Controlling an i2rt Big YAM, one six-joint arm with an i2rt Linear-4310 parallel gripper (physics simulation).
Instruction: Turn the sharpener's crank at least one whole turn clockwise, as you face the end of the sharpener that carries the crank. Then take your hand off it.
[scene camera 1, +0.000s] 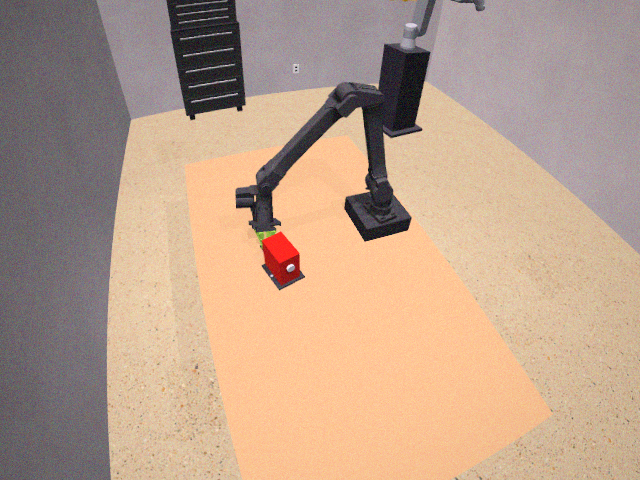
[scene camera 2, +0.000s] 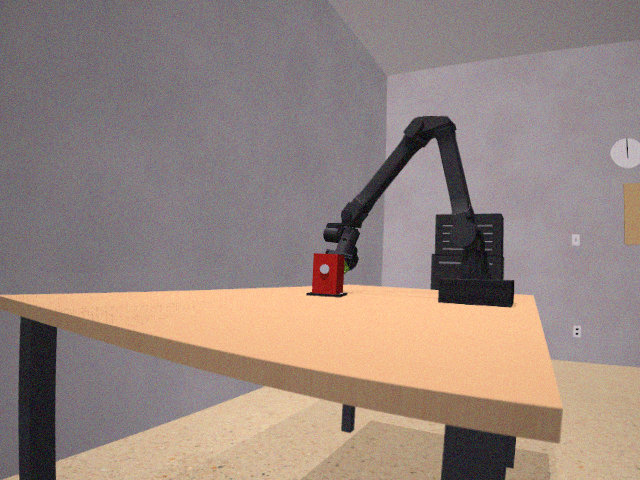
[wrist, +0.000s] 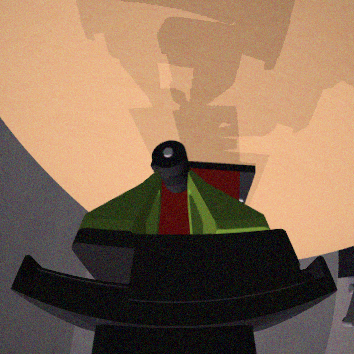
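Seen in the pictures: gripper, fingertip midpoint: (wrist: 174, 177); arm's base at its link origin: (scene camera 1: 379, 211) (scene camera 2: 474, 279).
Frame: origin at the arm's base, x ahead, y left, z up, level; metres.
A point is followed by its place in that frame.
The red sharpener (scene camera 1: 279, 255) @(x 0.458, y 0.067, z 0.058 m) (scene camera 2: 327, 274) @(x 0.425, y 0.091, z -0.004 m) (wrist: 220, 181) @(x 0.425, y -0.024, z -0.050 m) stands upright on its dark base plate on the table. The end with a round pale disc (scene camera 1: 290, 268) @(x 0.437, y 0.100, z 0.016 m) (scene camera 2: 324, 268) @(x 0.433, y 0.100, z 0.013 m) faces the scene cameras; the crank end faces away from them. My gripper (wrist: 174, 177) @(x 0.461, y -0.056, z -0.031 m) is at the crank end, its green fingers shut on the crank's black handle (wrist: 170, 156) @(x 0.461, y -0.079, z -0.032 m). In scene camera 1 the fingers show partly behind the sharpener's top; in scene camera 2 a bit of green shows at its right side. The crank's arm is hidden in all views.
The sharpener stands on the wooden table (scene camera 1: 361, 361) @(x 0.383, y 0.453, z -0.070 m) (scene camera 2: 361, 335) @(x 0.171, y 0.706, z -0.070 m). The arm's black base (scene camera 1: 377, 219) @(x 0.043, y 0.040, z 0.010 m) (scene camera 2: 475, 292) @(x -0.001, y 0.073, z -0.035 m) stands to the right of the sharpener. A black drawer cabinet (scene camera 1: 209, 69) and a black pedestal (scene camera 1: 403, 90) stand on the floor behind.
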